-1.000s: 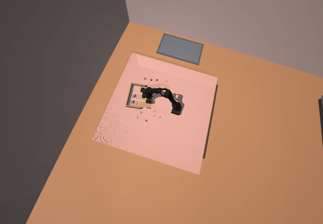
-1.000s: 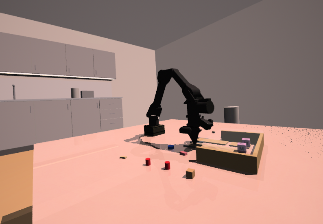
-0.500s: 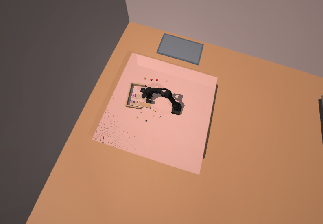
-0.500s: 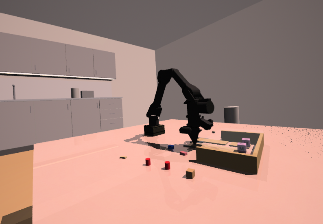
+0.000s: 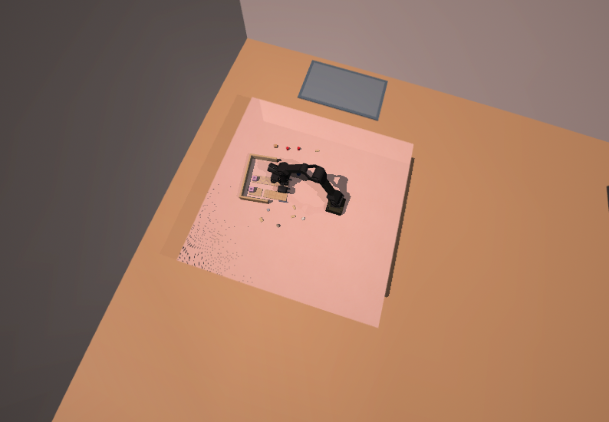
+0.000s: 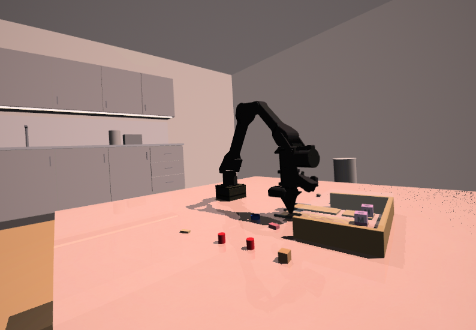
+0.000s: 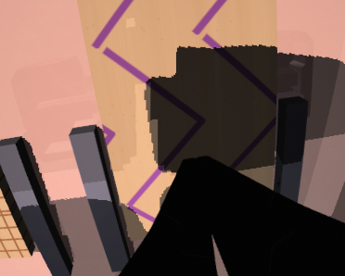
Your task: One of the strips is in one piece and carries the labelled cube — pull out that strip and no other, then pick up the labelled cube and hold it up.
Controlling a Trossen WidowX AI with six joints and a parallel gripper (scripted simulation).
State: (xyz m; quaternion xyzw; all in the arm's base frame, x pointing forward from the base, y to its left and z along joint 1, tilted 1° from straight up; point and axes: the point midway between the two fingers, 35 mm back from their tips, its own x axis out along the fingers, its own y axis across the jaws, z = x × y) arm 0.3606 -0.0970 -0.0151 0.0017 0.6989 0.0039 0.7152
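My gripper tip is 80 mm past the blue disc and 90 mm to the left of it. The rest, counted from my gripper tip: tan cube (120 mm ahead, 270 mm to the right); then pink block (10 mm ahead, 130 mm to the right).
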